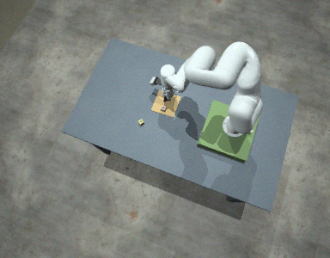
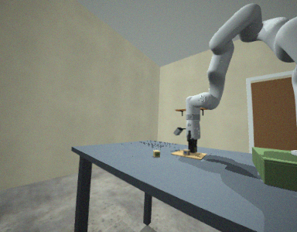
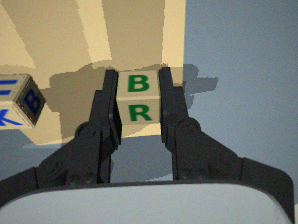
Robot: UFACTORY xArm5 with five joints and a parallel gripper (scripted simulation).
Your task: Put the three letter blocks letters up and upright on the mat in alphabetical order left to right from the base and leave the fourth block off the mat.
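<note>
Now: the mat 40 mm to the left of my hand, 20 mm below it and 10 mm ahead of it. Round my hand: block: 200 mm to the left, 110 mm ahead, 10 mm below.
</note>
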